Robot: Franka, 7 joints.
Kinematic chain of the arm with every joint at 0, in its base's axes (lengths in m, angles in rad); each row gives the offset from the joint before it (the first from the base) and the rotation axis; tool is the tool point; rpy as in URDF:
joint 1: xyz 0 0 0.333 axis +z
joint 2: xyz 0 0 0 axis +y
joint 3: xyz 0 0 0.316 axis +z
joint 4: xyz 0.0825 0 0 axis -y
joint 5: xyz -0.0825 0 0.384 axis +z
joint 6: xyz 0 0 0 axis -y
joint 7: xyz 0.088 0 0 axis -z
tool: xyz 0 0 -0.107 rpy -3.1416 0 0
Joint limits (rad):
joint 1: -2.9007..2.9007
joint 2: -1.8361..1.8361
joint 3: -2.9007..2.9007
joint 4: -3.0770..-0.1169
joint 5: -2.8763..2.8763
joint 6: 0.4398..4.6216
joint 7: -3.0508..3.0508
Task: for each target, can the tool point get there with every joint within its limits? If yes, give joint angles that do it. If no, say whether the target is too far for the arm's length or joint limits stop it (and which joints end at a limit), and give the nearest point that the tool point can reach.
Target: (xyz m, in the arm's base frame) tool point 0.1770 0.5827 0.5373
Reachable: yes | joints -0.6854 -0.1879 2.0111 -1.9447 -2.0531 1.8608 2.1506
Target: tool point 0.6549 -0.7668 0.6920
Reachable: no: too far | nearest point 0.5249 -0.6146 0.6207 | short by 0.213 m
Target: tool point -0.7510 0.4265 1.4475
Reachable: no: too far | nearest point -0.4569 0.2595 1.0111 | short by 0.552 m
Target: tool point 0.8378 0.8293 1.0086
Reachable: no: too far | nearest point 0.5290 0.5236 0.7596 | short by 0.501 m
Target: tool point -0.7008 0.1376 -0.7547
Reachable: no: too far | nearest point -0.4971 0.1025 -0.3110 | short by 0.490 m
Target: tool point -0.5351 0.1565 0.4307
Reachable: yes | joints -1.8130 0.1510 -1.6055 -2.1413 2.1931 2.6197 0.2919
